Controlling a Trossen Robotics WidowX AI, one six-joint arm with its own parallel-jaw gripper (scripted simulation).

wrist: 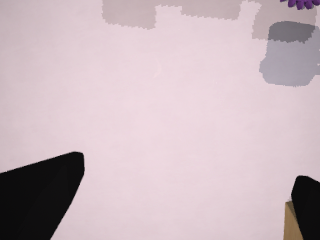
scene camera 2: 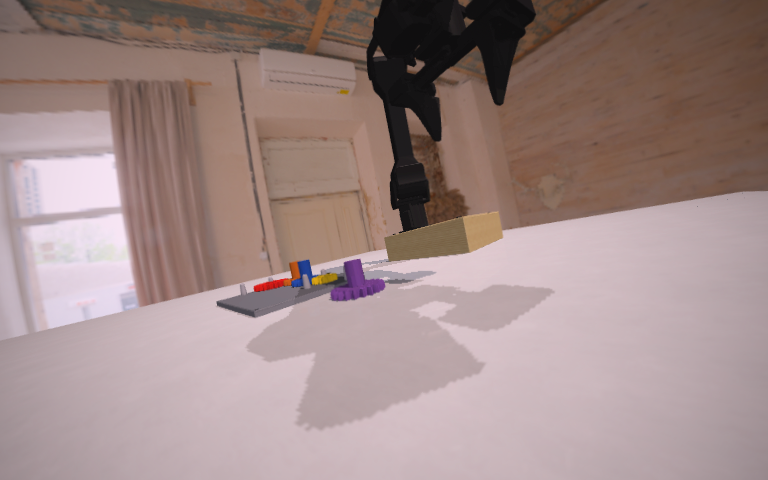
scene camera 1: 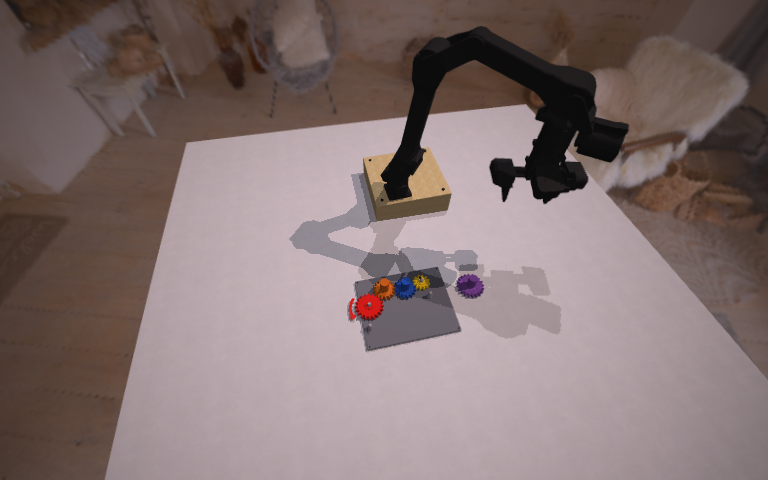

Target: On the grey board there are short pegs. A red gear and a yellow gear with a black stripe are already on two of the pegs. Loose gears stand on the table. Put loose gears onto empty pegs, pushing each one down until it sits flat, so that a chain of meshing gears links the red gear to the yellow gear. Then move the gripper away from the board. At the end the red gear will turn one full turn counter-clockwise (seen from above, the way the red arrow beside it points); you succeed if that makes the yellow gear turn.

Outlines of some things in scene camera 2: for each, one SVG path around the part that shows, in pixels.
My gripper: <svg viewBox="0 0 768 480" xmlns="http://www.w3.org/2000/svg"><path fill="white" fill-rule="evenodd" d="M389 3L372 32L379 48L387 59L392 57L405 58L407 65L415 67L417 64L416 58L424 61L425 64L416 75L404 72L394 82L394 85L388 90L391 106L411 109L425 126L433 141L441 142L441 108L439 98L435 97L436 88L433 81L445 70L449 69L449 67L454 66L463 59L475 46L478 46L484 62L487 82L494 104L500 106L504 103L510 68L518 41L526 34L524 27L533 22L536 16L531 0L471 0L466 7L460 5L458 0L393 0ZM466 17L468 19L474 20L467 28L464 22L464 19Z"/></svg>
A purple gear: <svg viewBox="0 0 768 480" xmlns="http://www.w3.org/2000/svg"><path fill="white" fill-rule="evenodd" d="M385 282L379 278L365 280L361 259L346 261L343 263L348 284L332 289L331 298L334 301L365 298L386 288Z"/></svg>
